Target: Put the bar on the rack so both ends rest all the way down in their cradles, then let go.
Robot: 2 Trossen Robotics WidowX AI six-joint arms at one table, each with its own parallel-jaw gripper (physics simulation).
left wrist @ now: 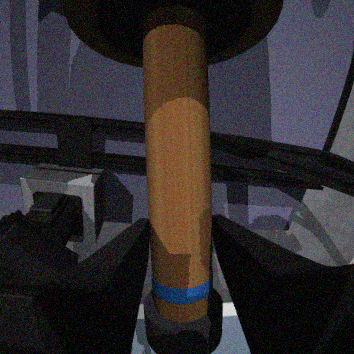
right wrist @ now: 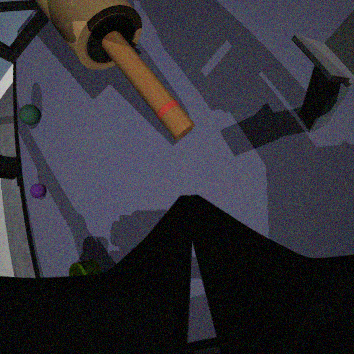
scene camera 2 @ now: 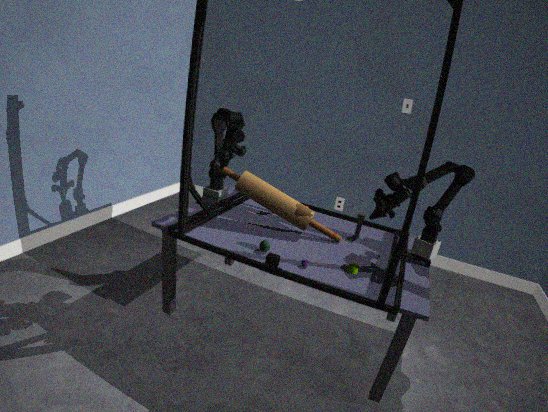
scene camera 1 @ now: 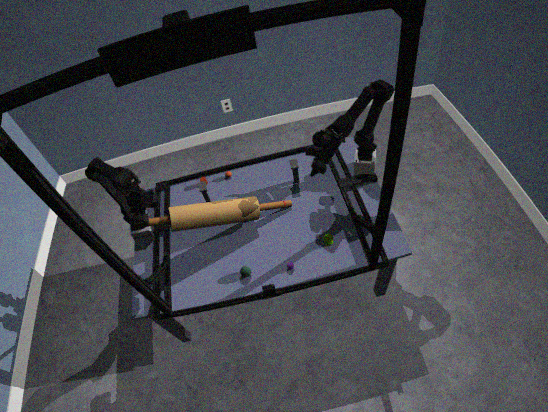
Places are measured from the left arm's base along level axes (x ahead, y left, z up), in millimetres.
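Pixels of known places: left gripper, fingertip midpoint: [left wrist: 180, 224] [scene camera 2: 223, 169]; right gripper, fingertip midpoint: [right wrist: 188, 203] [scene camera 2: 369, 218] [scene camera 1: 310, 176]; left arm's base at its link origin: [left wrist: 58, 213] [scene camera 2: 216, 188]; right arm's base at its link origin: [scene camera 2: 428, 239] [scene camera 1: 365, 155].
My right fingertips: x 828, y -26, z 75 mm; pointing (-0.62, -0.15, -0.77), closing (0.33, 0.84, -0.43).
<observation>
For each thing: its top centre in the pictures, then the offset to it from my right fingertips. "pt": a spot on its surface instead.
- bar at a spot on its surface: [scene camera 1: 215, 213] [scene camera 2: 276, 195] pt 428 mm back, 99 mm right, 21 mm up
- dark green ball at its top centre: [right wrist: 19, 110] [scene camera 1: 244, 269] [scene camera 2: 265, 240] 361 mm back, 313 mm right, 106 mm down
- purple ball at its top centre: [right wrist: 30, 189] [scene camera 2: 305, 259] [scene camera 1: 290, 264] 176 mm back, 330 mm right, 122 mm down
- lime object at its top centre: [right wrist: 76, 275] [scene camera 2: 354, 265] [scene camera 1: 328, 237] 6 mm ahead, 251 mm right, 122 mm down
- orange ball at its top centre: [scene camera 1: 227, 172] 376 mm back, 261 mm left, 118 mm down
The bar [scene camera 1: 215, 213] [scene camera 2: 272, 197] is a light wooden roller with thin brown handles. My left gripper [scene camera 1: 150, 221] [scene camera 2: 223, 170] [left wrist: 180, 224] is shut on its blue-banded handle. In scene camera 2 the bar slants down to the right; its red-banded handle [right wrist: 145, 82] is free, and whether that end touches the table is unclear. The rack's posts show in scene camera 1, one post [scene camera 1: 205, 193] behind the roller and the other post [scene camera 1: 295, 179] [scene camera 2: 358, 228] [right wrist: 318, 97] beyond the red-banded end. My right gripper [scene camera 1: 316, 171] [scene camera 2: 375, 216] [right wrist: 188, 203] is shut and empty, apart from the bar.
A dark green ball [scene camera 1: 245, 271] [scene camera 2: 264, 245] [right wrist: 30, 114], a purple ball [scene camera 1: 290, 266] [scene camera 2: 304, 263] [right wrist: 38, 190] and a lime object [scene camera 1: 327, 239] [scene camera 2: 353, 269] lie at the front. An orange ball [scene camera 1: 228, 174] lies at the back. Black frame bars edge the table.
</observation>
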